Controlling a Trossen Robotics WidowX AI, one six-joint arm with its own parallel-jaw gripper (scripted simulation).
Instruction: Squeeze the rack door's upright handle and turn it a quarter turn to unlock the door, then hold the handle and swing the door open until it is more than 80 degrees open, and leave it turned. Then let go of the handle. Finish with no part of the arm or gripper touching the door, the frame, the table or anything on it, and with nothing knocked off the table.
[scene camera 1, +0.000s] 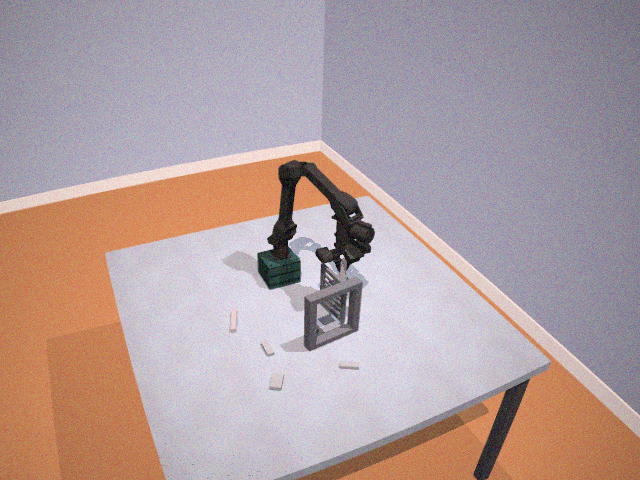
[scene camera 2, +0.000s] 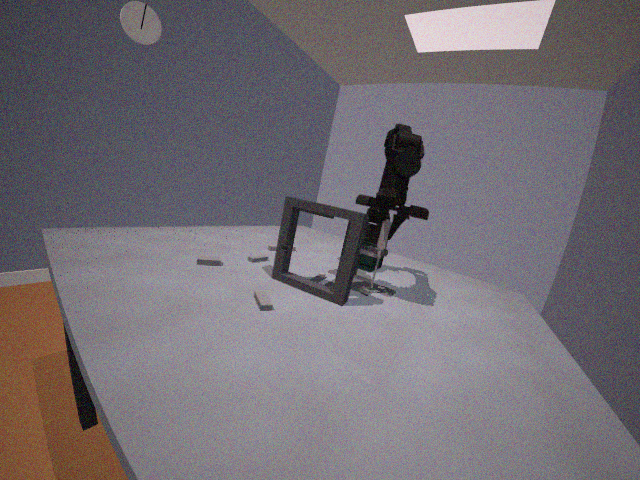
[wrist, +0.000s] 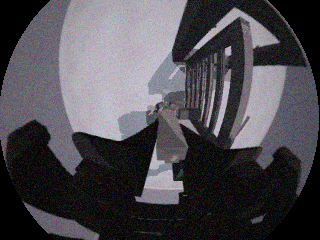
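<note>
Gripper (scene camera 2: 383, 238), (scene camera 1: 342, 270), (wrist: 167, 125): visible.
</note>
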